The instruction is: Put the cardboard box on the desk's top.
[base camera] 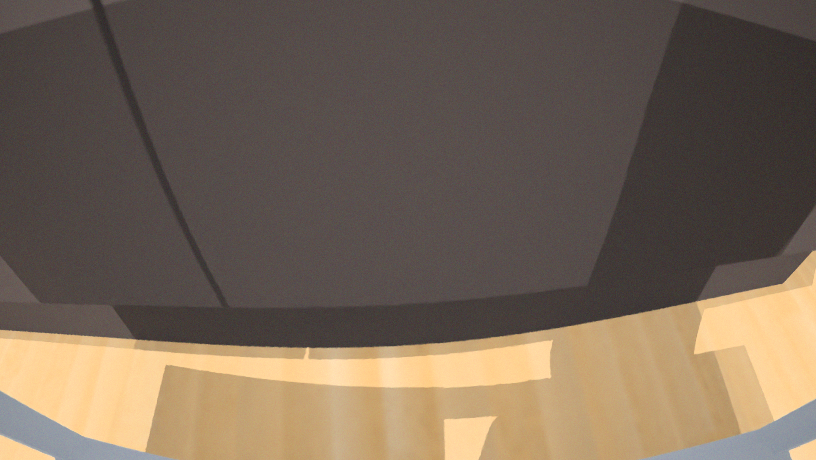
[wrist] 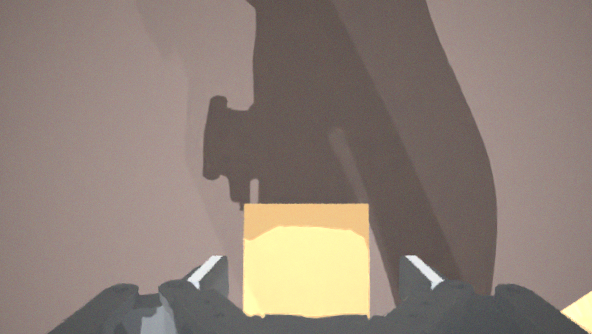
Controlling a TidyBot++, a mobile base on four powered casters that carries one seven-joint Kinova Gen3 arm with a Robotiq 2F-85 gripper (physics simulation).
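Places are measured from the arm's base along level axes (x down, y back, z left), in centimetres.
Pixels of known places: gripper, fingertip midpoint: (wrist: 313,275).
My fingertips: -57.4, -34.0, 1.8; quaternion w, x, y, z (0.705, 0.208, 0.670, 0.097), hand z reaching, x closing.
Behind a point stands the place of what it marks, as x, y, z.
The cardboard box (wrist: 306,255) {-56.8, -35.0, 1.8} shows in the wrist view as a pale yellow-tan block at the lower centre, squared up with the gripper. It sits against a greyish-brown surface (wrist: 100,150) {-51.4, -48.8, 14.9}; whether this is the desk's top I cannot tell. My gripper (wrist: 313,275) {-57.4, -34.0, 1.8} is open, with one finger to each side of the box and a gap on both sides. The box's near end is hidden behind the gripper body. How far the fingertips are above or beside the box is unclear. The box does not show in the base camera view.
A large dark grey-brown piece of furniture (base camera: 388,171) {15.5, -24.7, 1.5} with a thin dark line fills most of the base camera view, close in front. Wooden floor (base camera: 354,411) {39.7, -23.8, 5.6} lies before it, with blue-grey base parts (base camera: 34,420) at the lower corners. Arm shadows fall across the surface in the wrist view.
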